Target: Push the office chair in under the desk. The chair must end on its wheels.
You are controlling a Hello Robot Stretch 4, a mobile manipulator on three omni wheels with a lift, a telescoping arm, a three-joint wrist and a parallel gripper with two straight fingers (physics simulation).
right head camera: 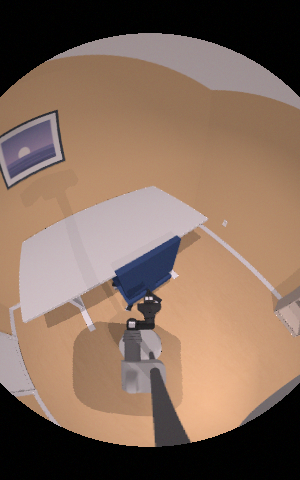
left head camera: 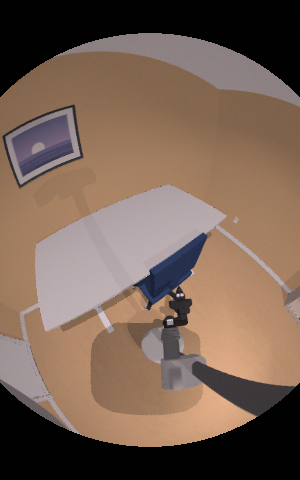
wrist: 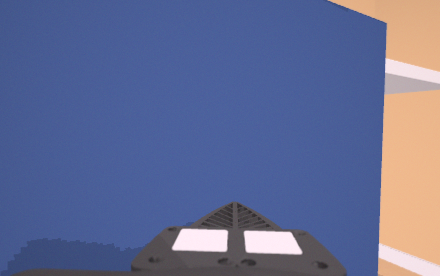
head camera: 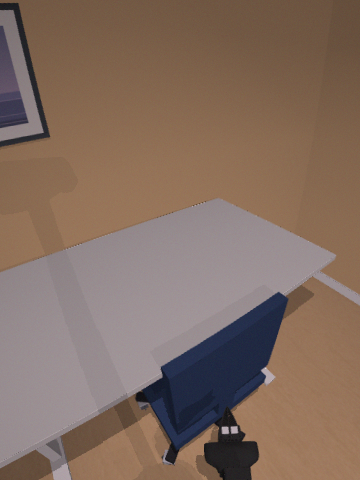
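Where they show: gripper, fingertip midpoint: [right head camera: 147, 288] [left head camera: 177, 285] [wrist: 234, 222] [head camera: 226, 407]; robot's base, origin of the base link: [right head camera: 140, 344] [left head camera: 161, 343].
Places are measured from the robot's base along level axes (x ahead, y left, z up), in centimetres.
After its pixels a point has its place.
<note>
The blue office chair [head camera: 230, 365] @[x 50.4, y -10.6, z 80.3 cm] [left head camera: 177, 262] @[x 48.3, y -7.5, z 89.7 cm] [right head camera: 150, 267] @[x 50.3, y -10.5, z 83.8 cm] stands upright at the front edge of the light grey desk [head camera: 165, 280] @[x 77.2, y 10.4, z 92.3 cm] [left head camera: 120, 230] @[x 74.4, y 27.8, z 92.2 cm] [right head camera: 100, 225] @[x 80.9, y 25.7, z 92.3 cm]. Its backrest is at the desk's front edge, and part of its seat reaches under the desk top. Some feet of its base show on the floor; the rest is hidden. My gripper [head camera: 227, 411] @[x 39.8, y -8.7, z 74.8 cm] [left head camera: 179, 289] @[x 39.8, y -8.7, z 74.8 cm] [right head camera: 148, 294] @[x 39.8, y -8.7, z 74.8 cm] [wrist: 234, 222] @[x 39.8, y -8.7, z 74.8 cm] is shut and empty, with its tip pointing at the rear face of the backrest, which fills much of the wrist view. Whether the tip touches it I cannot tell.
A white desk leg [head camera: 60, 457] [left head camera: 104, 319] [right head camera: 85, 314] stands left of the chair. A wall with a framed picture [left head camera: 44, 145] @[x 91.8, y 75.7, z 160.8 cm] [right head camera: 32, 149] @[x 93.0, y 73.7, z 160.0 cm] is behind the desk. A pale box-like thing [right head camera: 290, 312] @[x -21.9, y -237.2, z 7.2 cm] stands at the far right.
</note>
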